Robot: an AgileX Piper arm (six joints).
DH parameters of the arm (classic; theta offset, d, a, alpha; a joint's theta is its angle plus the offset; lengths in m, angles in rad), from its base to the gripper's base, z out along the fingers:
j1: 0 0.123 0 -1.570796
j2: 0.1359 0 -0.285 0
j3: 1.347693 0 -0.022 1.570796
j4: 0 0.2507 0 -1.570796
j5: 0 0 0 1.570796
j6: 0 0.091 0 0
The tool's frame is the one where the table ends.
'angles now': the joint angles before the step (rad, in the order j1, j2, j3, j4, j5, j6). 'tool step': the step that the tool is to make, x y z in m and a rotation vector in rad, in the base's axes. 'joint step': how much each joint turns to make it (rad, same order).
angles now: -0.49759 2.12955 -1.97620 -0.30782 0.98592 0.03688
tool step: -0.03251 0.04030 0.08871 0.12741 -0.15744 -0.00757
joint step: 0.01619 -0.19430 -0.03432 0.18552 0.15222 0.00017
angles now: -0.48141 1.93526 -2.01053 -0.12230 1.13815 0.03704
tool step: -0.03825 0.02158 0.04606 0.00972 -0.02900 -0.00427
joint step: 0.00000 -0.14031 0.02131 0.02137 0.09818 -0.00208
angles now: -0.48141 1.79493 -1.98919 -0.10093 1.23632 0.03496
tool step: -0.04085 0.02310 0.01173 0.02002 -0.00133 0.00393
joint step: -0.00002 -0.17033 0.17401 0.01844 0.00451 0.00091
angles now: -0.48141 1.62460 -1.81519 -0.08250 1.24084 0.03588
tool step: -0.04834 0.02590 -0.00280 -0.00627 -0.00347 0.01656
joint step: 0.00001 -0.20596 0.24068 0.00546 -0.04193 -0.01460
